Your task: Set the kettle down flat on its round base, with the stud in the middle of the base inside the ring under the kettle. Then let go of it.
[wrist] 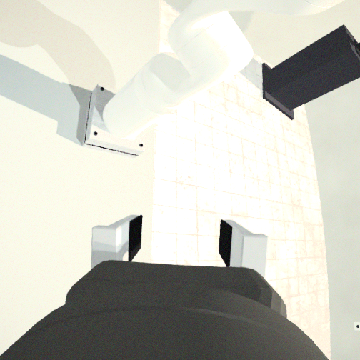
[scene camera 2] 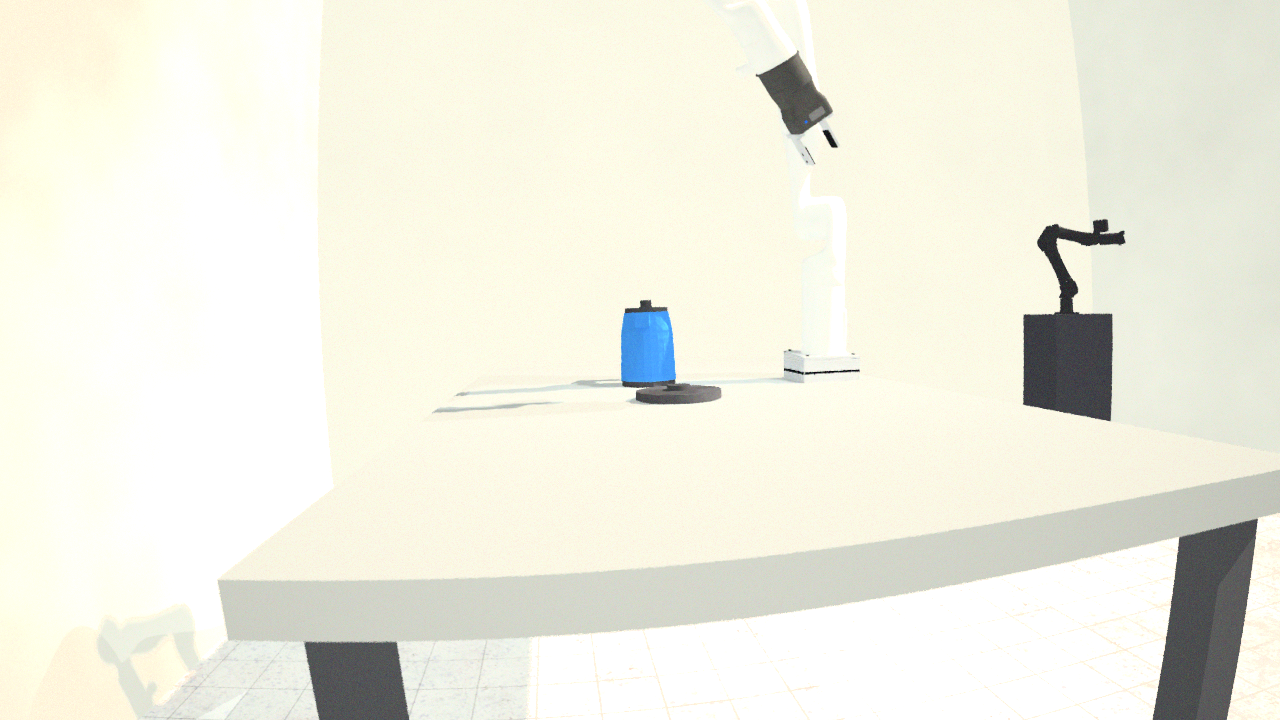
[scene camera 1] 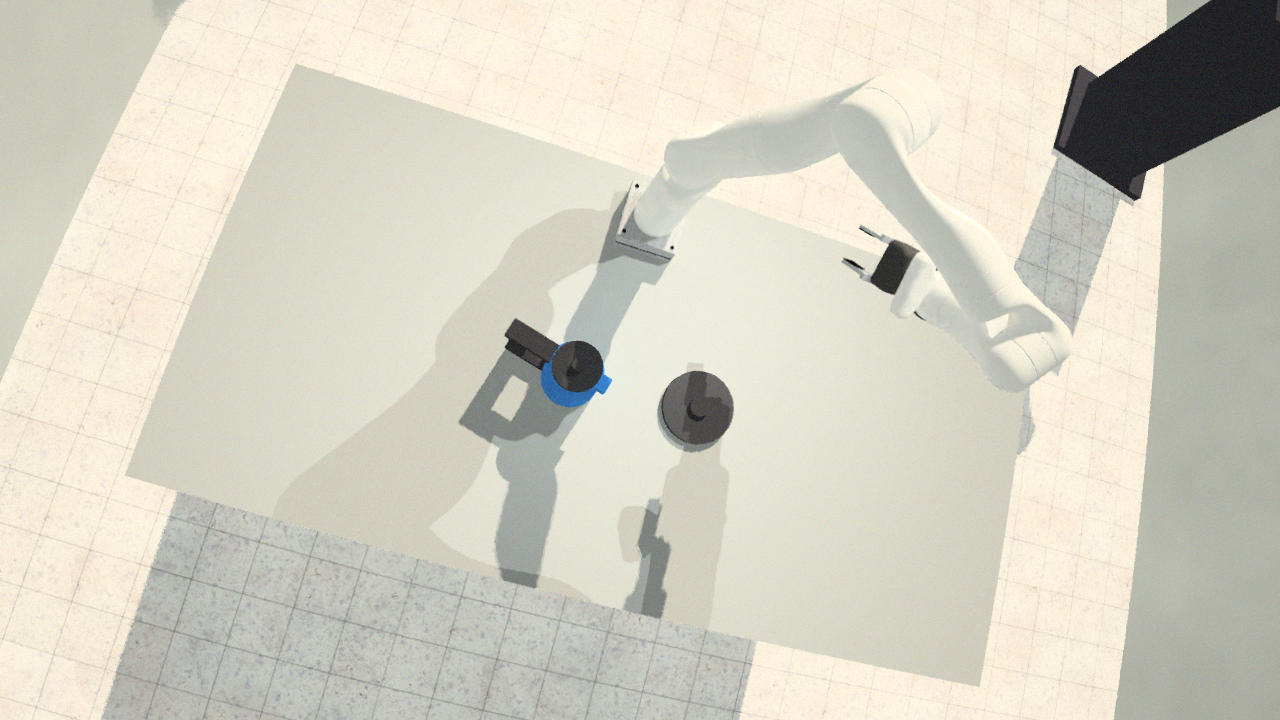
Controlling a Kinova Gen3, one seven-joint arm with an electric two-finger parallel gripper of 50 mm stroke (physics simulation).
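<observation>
The blue kettle (scene camera 1: 565, 391) (scene camera 2: 647, 347) with a black lid and black handle stands upright on the table, beside the base and apart from it. In the scene camera 1 view its handle points to the upper left and its spout to the right. The round dark base (scene camera 1: 711, 419) (scene camera 2: 678, 395) lies flat on the table, with a stud in its middle. The ring under the kettle is hidden. My gripper (scene camera 1: 857, 247) (scene camera 2: 820, 150) (wrist: 180, 233) is open and empty, high above the table and well away from the kettle and the base.
The arm's own mount (scene camera 1: 646, 247) (scene camera 2: 821, 368) (wrist: 114, 146) is fixed on the table (scene camera 1: 859, 537) (scene camera 2: 680, 501) near the edge, behind the kettle. A dark pedestal (scene camera 1: 1172, 85) (scene camera 2: 1066, 362) (wrist: 312, 70) stands off the table and bears a small black arm (scene camera 2: 1058, 259).
</observation>
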